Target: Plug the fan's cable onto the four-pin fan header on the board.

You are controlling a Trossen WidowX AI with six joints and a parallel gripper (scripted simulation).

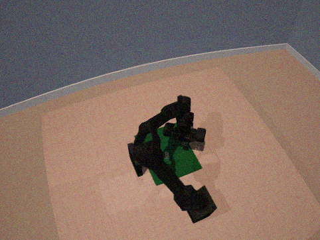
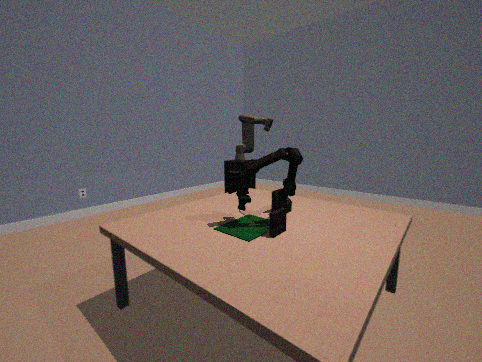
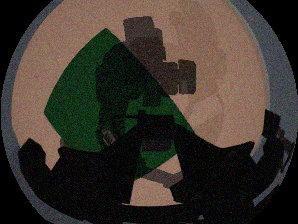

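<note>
Now: gripper tip 10 mm short of the pale fan header, 90 mm to the right of it and 90 mm above it. From my gripper tip the other things lie so: black plug 10 mm behind, 10 mm to the left; then dark fan 20 mm ahead, 240 mm to the left, 30 mm below; then green circuit board 30 mm ahead, 80 mm to the left, 100 mm below.
</note>
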